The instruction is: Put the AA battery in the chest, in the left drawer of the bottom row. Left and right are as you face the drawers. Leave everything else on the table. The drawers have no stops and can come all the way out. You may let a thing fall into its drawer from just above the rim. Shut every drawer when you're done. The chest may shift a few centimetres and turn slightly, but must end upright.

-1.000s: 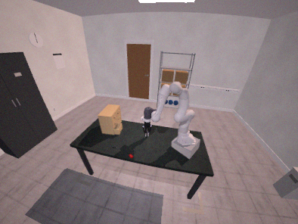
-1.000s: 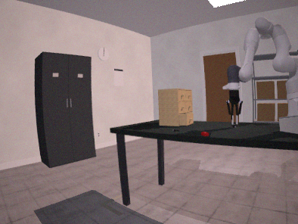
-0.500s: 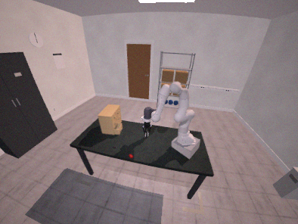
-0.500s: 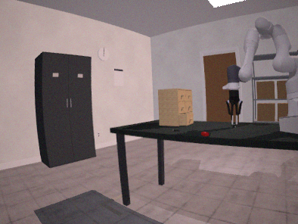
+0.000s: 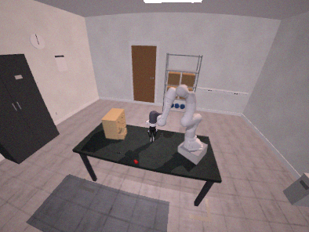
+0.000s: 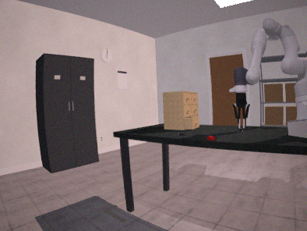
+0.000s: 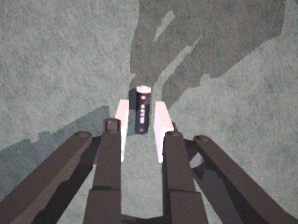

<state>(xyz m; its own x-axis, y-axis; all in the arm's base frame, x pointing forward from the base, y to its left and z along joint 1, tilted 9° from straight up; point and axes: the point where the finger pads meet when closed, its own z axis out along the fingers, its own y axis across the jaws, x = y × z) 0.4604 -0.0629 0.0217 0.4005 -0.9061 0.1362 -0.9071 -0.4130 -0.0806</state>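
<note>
Now: the AA battery 50 mm below my hand. Also, from my hand: red object (340 mm to the left, 110 mm ahead, 50 mm below); small dark object (350 mm ahead, 270 mm to the left, 50 mm below).
</note>
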